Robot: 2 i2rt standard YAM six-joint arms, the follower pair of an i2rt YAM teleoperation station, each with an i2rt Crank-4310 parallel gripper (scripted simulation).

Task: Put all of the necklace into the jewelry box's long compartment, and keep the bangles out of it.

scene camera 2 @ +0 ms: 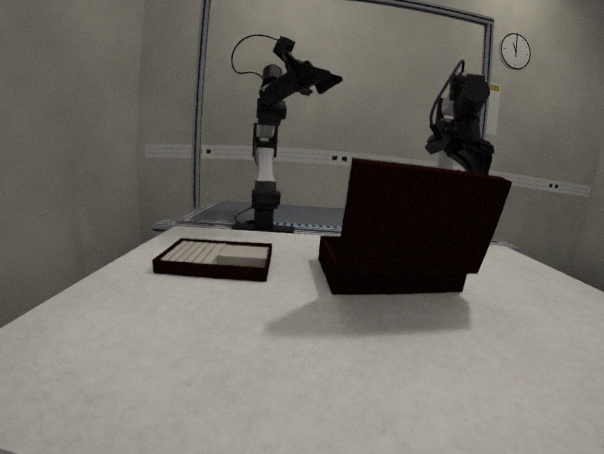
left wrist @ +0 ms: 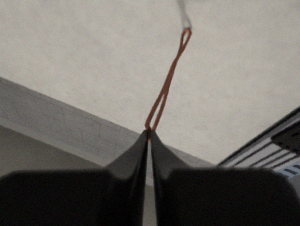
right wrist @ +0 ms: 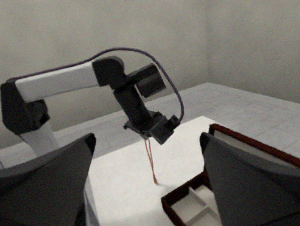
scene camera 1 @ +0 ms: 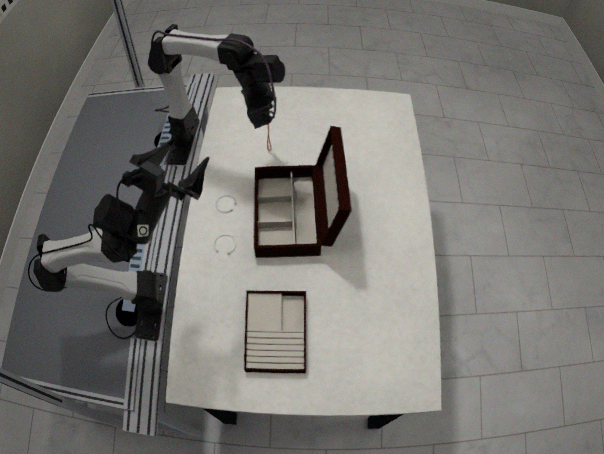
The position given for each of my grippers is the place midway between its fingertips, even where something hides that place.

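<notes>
Left gripper: my left gripper [scene camera 2: 483, 189] is visible, and the left wrist view shows the same left gripper [left wrist: 149, 132]. My right gripper [scene camera 1: 190, 147] is visible in scene camera 1, with further sightings of the right gripper [scene camera 2: 337, 75] in scene camera 2 and of the right gripper [right wrist: 147, 135] in the right wrist view. A divided tray [scene camera 1: 268, 344] is visible in scene camera 1; scene camera 2 shows the tray [scene camera 2: 178, 259] too. The tray is out of frame in the left wrist view, and it is out of frame in the right wrist view.
</notes>
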